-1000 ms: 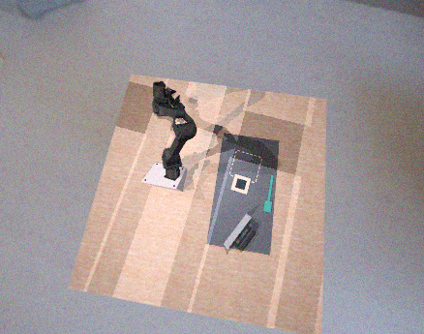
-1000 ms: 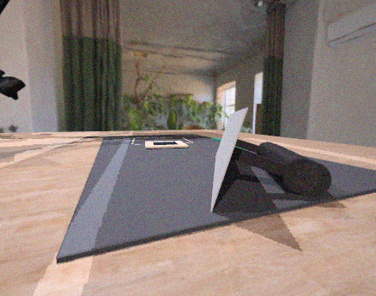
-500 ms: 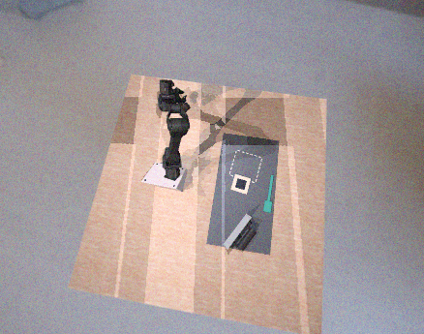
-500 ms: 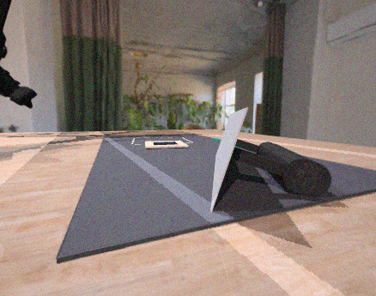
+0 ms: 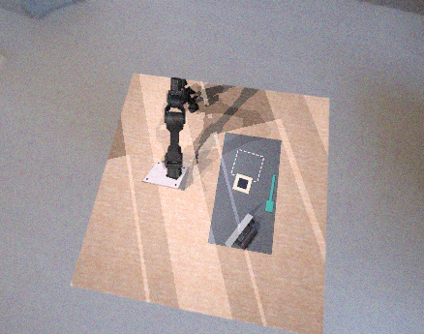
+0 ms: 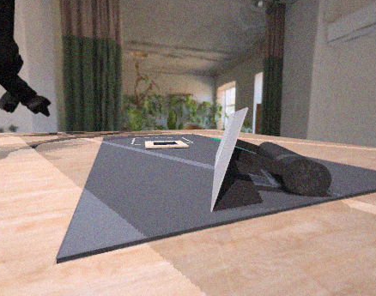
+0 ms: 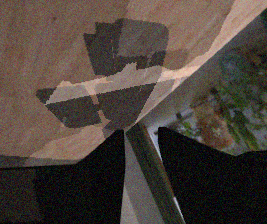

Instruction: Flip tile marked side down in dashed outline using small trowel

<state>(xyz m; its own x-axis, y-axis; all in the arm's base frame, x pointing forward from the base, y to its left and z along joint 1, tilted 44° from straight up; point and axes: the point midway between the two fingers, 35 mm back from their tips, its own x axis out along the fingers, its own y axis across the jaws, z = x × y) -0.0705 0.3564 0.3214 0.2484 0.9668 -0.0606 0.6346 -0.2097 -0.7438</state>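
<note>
The teal trowel is 59 cm ahead of my gripper tip, 44 cm to the right of it and 7 cm below it. Round my gripper tip: grey mat (45 cm ahead, 44 cm to the right, 9 cm below); square tile (42 cm to the right, 42 cm ahead, 7 cm below).
</note>
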